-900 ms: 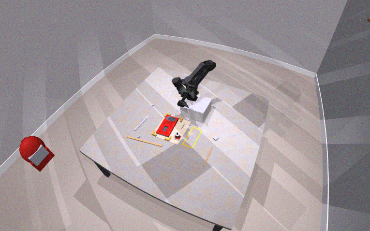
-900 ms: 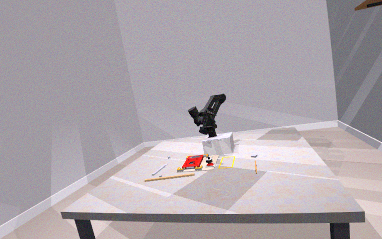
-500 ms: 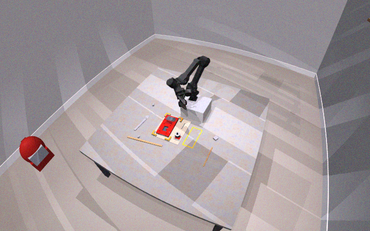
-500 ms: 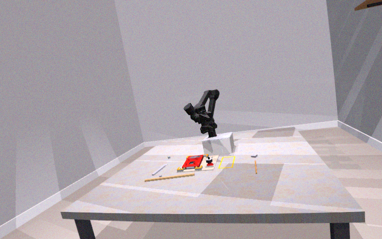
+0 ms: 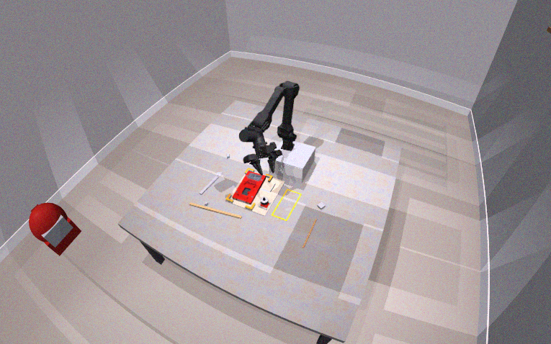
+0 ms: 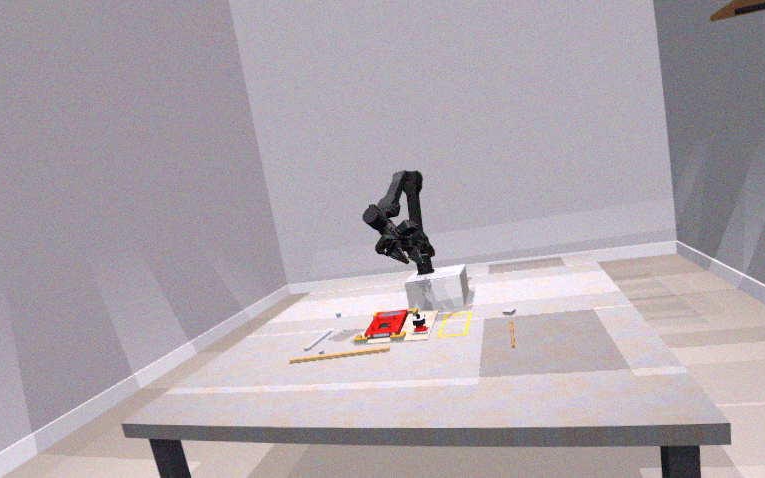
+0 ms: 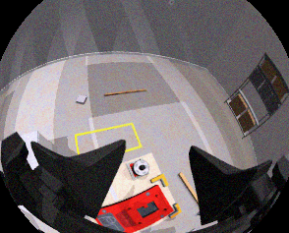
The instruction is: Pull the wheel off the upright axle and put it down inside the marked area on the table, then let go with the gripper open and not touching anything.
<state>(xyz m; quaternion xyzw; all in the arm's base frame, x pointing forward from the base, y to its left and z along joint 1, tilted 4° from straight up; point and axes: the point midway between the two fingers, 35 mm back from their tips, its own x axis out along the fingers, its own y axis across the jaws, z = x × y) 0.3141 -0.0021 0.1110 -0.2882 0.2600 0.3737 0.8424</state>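
My gripper tip is now 3 cm short of the wheel, 2 cm to the left of it and 17 cm above it. Also, from my gripper tip: upright axle (3 cm ahead, 2 cm to the right, 18 cm below); then grey bar (1 cm ahead, 36 cm to the right, 21 cm below).
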